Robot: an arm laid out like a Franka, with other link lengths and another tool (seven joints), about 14 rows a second.
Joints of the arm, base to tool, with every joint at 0 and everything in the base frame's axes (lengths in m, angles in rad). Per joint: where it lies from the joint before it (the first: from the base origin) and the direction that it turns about. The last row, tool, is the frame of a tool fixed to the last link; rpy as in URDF.
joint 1: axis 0 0 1 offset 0.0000 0.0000 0.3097
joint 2: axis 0 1 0 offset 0.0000 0.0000 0.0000
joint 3: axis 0 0 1 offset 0.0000 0.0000 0.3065
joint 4: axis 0 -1 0 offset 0.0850 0.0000 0.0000
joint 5: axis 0 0 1 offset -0.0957 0.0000 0.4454
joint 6: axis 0 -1 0 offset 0.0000 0.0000 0.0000
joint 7: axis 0 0 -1 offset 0.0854 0.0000 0.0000
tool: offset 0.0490 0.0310 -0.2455 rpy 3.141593 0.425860 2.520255
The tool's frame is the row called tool.
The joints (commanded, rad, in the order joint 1, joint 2, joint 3, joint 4, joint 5, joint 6, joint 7), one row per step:
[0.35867 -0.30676 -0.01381 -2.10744 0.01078 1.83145 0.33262]
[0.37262 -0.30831 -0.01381 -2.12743 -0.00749 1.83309 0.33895]
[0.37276 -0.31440 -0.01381 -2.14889 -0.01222 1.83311 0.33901]
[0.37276 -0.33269 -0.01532 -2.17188 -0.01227 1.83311 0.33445]
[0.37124 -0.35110 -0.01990 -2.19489 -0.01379 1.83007 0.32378]
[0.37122 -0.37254 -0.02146 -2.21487 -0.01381 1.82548 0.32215]
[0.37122 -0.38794 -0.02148 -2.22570 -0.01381 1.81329 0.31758]
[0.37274 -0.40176 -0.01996 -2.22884 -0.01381 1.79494 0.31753]
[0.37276 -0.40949 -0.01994 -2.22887 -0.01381 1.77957 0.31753]
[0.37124 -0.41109 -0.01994 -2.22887 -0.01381 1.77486 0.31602]
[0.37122 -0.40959 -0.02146 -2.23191 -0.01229 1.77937 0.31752]
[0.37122 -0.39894 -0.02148 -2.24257 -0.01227 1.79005 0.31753]
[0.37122 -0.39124 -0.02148 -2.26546 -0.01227 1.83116 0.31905]
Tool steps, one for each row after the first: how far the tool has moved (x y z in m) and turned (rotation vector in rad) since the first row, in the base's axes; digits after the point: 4 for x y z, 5 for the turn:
[-0.0061 0.0023 -0.0111 -0.02231 0.00971 0.01202]
[-0.0115 -0.0006 -0.0205 -0.03185 0.02254 0.01349]
[-0.0179 -0.0036 -0.0236 -0.03286 0.02718 0.01680]
[-0.0243 -0.0092 -0.0272 -0.03513 0.03452 0.02225]
[-0.0312 -0.0125 -0.0276 -0.03528 0.03781 0.02258]
[-0.0375 -0.0145 -0.0271 -0.03758 0.04506 0.02723]
[-0.0438 -0.0151 -0.0238 -0.04056 0.05210 0.03020]
[-0.0477 -0.0166 -0.0216 -0.04303 0.05936 0.03023]
[-0.0487 -0.0177 -0.0214 -0.04400 0.06233 0.03023]
[-0.0481 -0.0181 -0.0234 -0.04202 0.06310 0.02706]
[-0.0479 -0.0180 -0.0340 -0.04569 0.07307 0.02724]
[-0.0442 -0.0165 -0.0462 -0.04223 0.06314 0.02596]

